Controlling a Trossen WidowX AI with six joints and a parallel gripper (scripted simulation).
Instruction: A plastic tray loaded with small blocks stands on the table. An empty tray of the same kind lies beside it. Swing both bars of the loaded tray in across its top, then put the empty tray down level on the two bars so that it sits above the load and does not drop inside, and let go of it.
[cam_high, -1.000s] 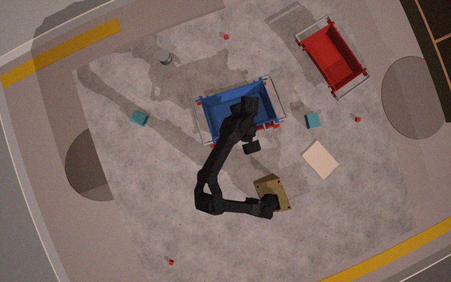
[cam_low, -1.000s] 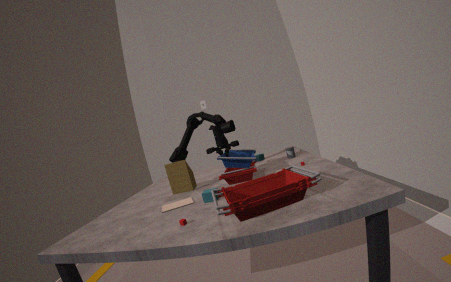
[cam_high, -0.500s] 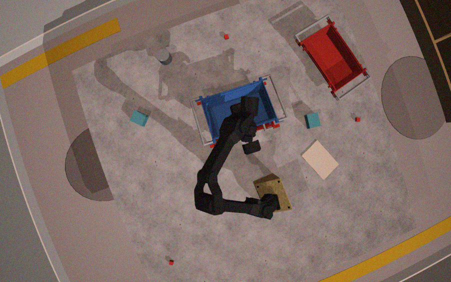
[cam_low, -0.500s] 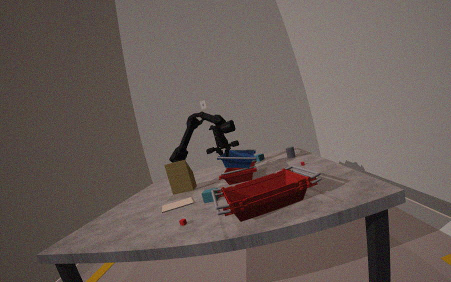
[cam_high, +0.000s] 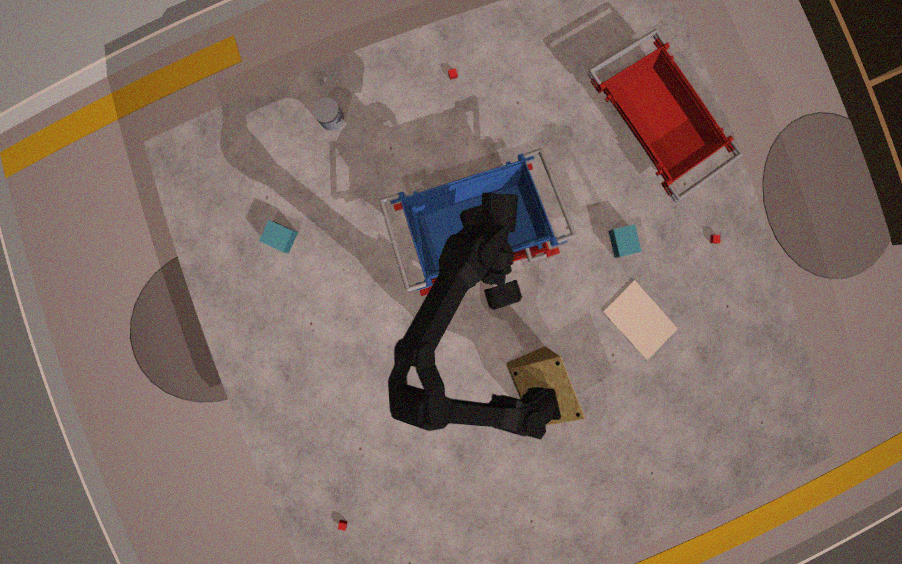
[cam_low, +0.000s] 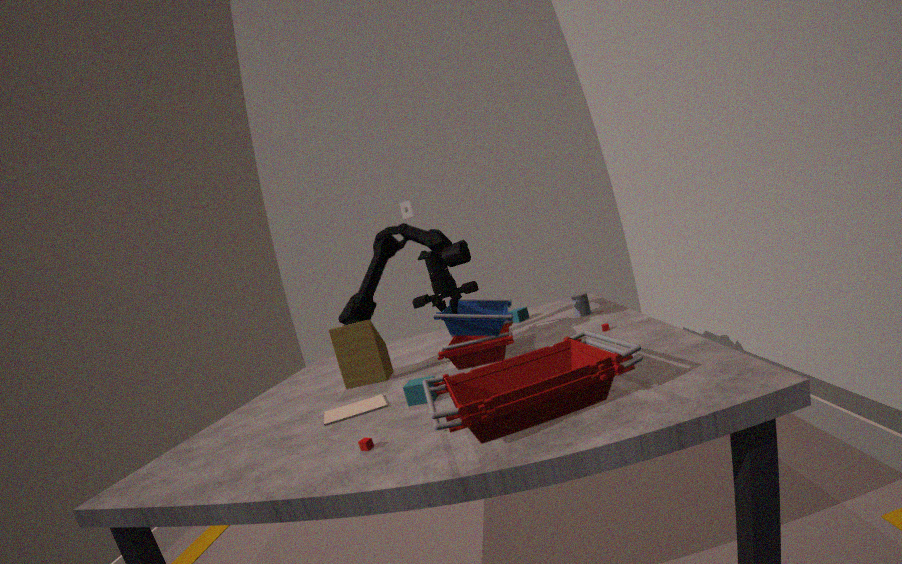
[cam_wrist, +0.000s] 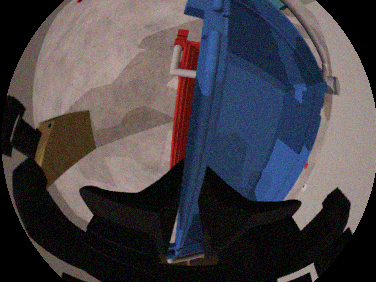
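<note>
The blue tray is 8 cm ahead of my gripper tip and 1 cm above it. The rest, counted from my gripper tip: beige sheet 22 cm behind, 30 cm to the right, 11 cm below; then grey cylinder 39 cm ahead, 24 cm to the left, 7 cm below.
</note>
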